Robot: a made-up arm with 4 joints. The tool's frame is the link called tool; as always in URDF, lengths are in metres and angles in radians.
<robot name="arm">
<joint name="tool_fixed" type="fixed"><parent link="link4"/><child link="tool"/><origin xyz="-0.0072 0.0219 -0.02" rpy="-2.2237 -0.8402 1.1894"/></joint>
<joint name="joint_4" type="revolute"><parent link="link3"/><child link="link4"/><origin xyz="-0.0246 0.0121 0.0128" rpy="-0.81 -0.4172 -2.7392"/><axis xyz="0 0 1"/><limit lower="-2.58" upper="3.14" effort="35" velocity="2.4"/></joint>
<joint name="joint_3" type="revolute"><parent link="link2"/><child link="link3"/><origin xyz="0.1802 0.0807 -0.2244" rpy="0.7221 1.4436 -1.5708"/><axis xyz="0 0 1"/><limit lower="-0.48" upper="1.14" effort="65" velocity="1.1"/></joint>
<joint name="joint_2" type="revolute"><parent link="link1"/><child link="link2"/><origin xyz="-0.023 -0.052 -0.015" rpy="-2.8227 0.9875 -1.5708"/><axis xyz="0 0 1"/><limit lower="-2.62" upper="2.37" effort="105" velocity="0.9"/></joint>
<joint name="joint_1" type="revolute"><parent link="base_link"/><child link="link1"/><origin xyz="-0.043 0.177 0.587" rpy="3.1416 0 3.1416"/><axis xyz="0 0 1"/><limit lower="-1.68" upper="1.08" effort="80" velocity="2"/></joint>
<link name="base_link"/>
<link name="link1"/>
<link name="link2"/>
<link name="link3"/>
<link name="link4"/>
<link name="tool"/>
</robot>
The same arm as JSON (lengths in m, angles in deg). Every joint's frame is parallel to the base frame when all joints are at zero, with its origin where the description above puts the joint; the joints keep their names.
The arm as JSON. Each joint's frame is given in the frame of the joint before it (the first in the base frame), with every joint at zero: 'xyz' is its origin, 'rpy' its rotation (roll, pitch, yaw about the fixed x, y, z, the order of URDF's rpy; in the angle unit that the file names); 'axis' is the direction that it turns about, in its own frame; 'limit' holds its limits. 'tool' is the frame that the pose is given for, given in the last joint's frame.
{"units": {"length": "m", "angle": "deg"}, "joints": [{"name": "joint_1", "type": "revolute", "origin": {"xyz": [-0.043, 0.177, 0.587], "rpy": [0.0, 0.0, 0.0]}, "axis": [0.0, 0.0, -1.0], "limit": {"lower": -96.26, "upper": 61.88}}, {"name": "joint_2", "type": "revolute", "origin": {"xyz": [0.023, -0.052, 0.015], "rpy": [0.0, 0.0, 0.0]}, "axis": [-0.313496, 0.79259, 0.522993], "limit": {"lower": -150.11, "upper": 135.79}}, {"name": "joint_3", "type": "revolute", "origin": {"xyz": [0.147, -0.256, 0.047], "rpy": [0.0, 0.0, 0.0]}, "axis": [-0.736697, 0.244699, -0.630397], "limit": {"lower": -27.5, "upper": 65.32}}, {"name": "joint_4", "type": "revolute", "origin": {"xyz": [-0.022, 0.017, 0.012], "rpy": [0.0, 0.0, 0.0]}, "axis": [0.0001, 0.0, -1.0], "limit": {"lower": -147.82, "upper": 179.91}}], "tool": {"origin": {"xyz": [0.023, -0.0021, 0.02], "rpy": [52.59, 48.14, 34.94]}}}
